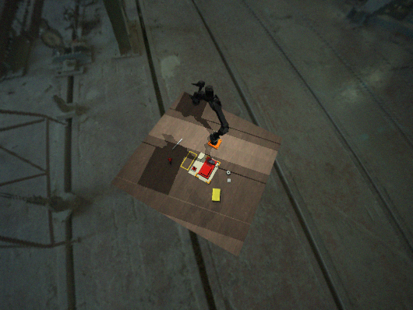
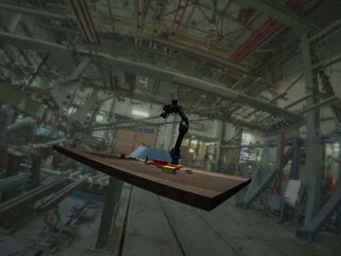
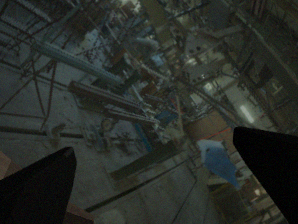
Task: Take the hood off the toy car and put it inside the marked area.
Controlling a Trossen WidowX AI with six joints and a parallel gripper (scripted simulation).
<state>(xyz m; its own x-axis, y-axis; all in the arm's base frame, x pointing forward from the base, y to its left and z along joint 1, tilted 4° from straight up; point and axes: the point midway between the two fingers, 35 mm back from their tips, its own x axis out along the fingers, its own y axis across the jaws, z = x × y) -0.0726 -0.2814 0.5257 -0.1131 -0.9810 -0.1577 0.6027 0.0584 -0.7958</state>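
Now: the red hood 36 cm ahead of my gripper tip, 38 cm to the left of it and 51 cm below it. Round my gripper tip: yellow block (51 cm ahead, 57 cm to the left, 54 cm below); white rod (25 cm ahead, 1 cm to the right, 54 cm below); grey mount (39 cm ahead, 27 cm to the left, 52 cm below).
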